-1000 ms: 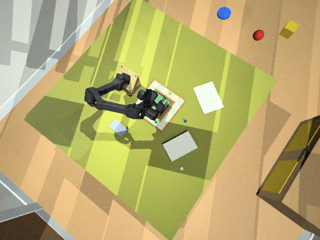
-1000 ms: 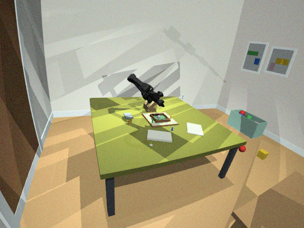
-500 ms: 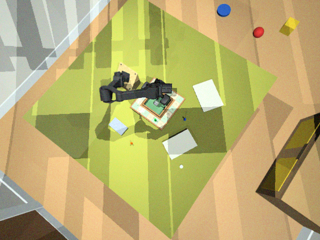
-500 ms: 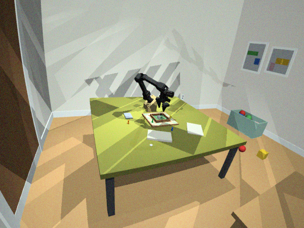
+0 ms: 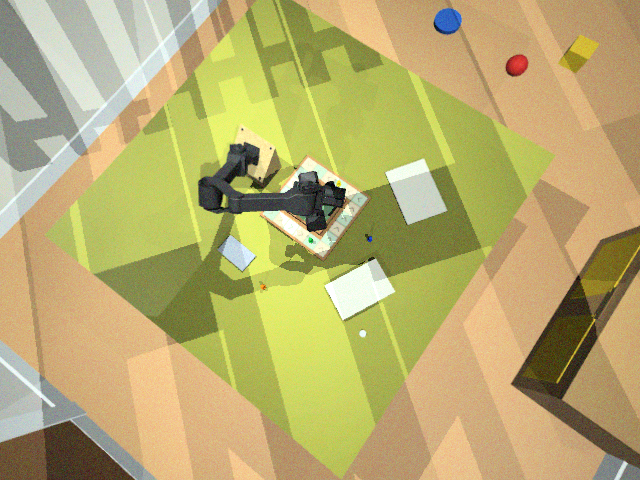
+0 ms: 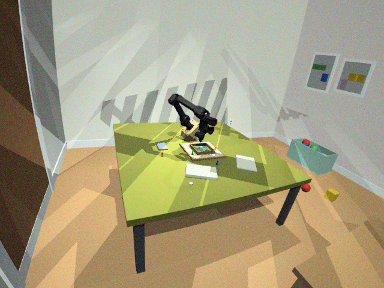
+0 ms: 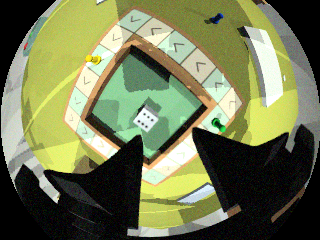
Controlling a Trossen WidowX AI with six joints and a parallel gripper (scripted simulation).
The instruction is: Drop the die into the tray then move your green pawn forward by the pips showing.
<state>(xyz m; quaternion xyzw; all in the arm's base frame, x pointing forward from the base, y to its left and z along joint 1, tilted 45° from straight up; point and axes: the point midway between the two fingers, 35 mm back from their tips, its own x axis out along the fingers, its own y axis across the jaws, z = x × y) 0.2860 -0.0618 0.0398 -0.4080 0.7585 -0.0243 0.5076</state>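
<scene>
My gripper tip is 30 mm short of the green pawn, 90 mm to the left of it and 70 mm above it. Round my gripper tip: grey die: 20 mm behind, 20 mm to the left, 70 mm below; then blue pawn: 210 mm ahead, 10 mm to the left, 80 mm below; then orange pawn: 40 mm behind, 310 mm to the right, 80 mm below.
</scene>
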